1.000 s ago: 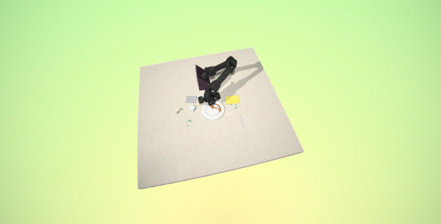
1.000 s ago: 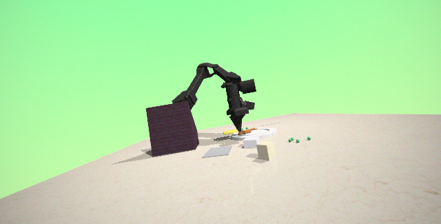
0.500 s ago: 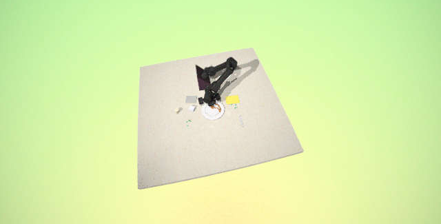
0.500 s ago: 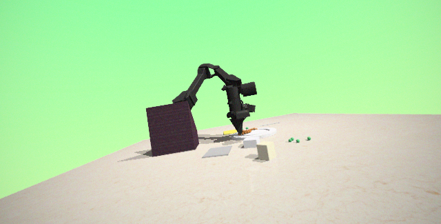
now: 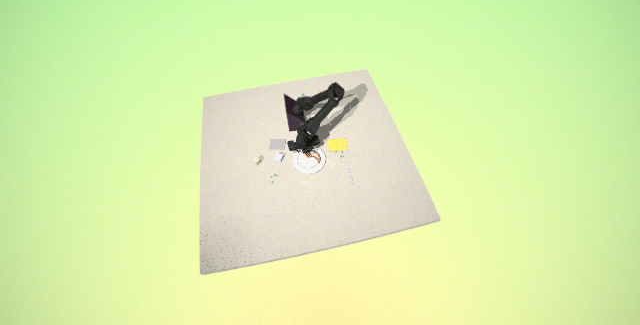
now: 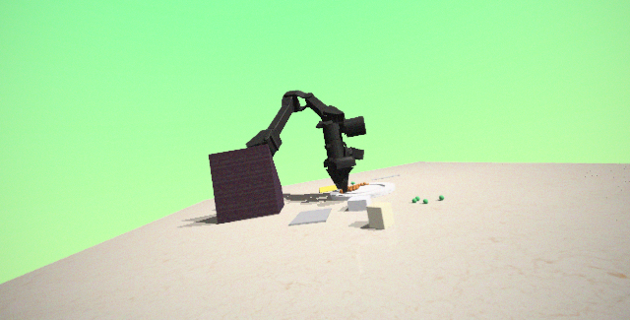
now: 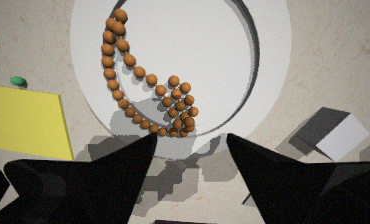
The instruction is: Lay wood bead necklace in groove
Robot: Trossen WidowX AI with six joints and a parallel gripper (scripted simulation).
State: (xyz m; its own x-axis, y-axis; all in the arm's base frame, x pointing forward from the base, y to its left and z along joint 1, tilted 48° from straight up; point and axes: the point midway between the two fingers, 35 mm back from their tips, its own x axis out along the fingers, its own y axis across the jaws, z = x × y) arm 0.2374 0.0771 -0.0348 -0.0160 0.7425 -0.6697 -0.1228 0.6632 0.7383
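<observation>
Now: gripper tip 60 mm short of the round white bead board, 20 mm to the right of it and 10 mm above it. Also, from my gripper tip: cream cube 30 mm ahead, 300 mm to the right; yellow card 20 mm behind, 210 mm to the left, 20 mm below; grey flat plate 90 mm behind, 160 mm to the right, 20 mm below.
</observation>
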